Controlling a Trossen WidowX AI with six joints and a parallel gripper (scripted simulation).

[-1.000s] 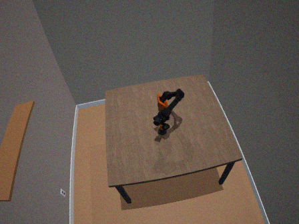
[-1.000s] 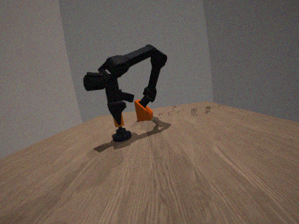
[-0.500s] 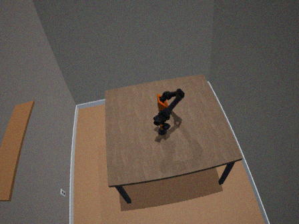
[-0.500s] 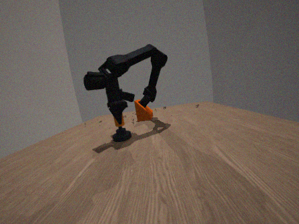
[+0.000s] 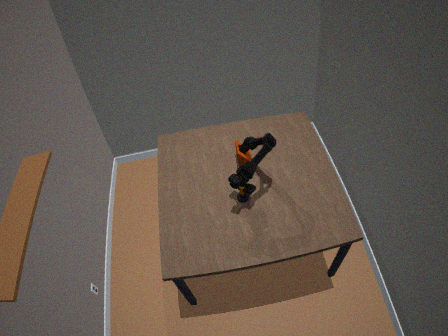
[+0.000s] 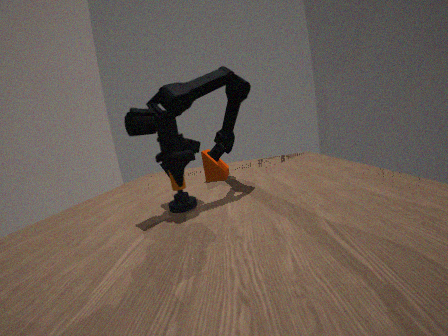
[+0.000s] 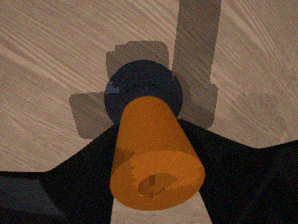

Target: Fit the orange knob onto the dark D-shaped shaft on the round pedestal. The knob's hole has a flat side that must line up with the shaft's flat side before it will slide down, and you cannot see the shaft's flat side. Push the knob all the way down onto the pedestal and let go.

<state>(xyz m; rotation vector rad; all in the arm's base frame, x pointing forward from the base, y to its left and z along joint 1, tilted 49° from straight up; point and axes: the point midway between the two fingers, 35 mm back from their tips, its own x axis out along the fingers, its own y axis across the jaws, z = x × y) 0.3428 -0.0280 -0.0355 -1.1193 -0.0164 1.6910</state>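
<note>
The orange knob is 2 cm above my gripper tip. Also, from my gripper tip: dark round pedestal: 4 cm below.
</note>
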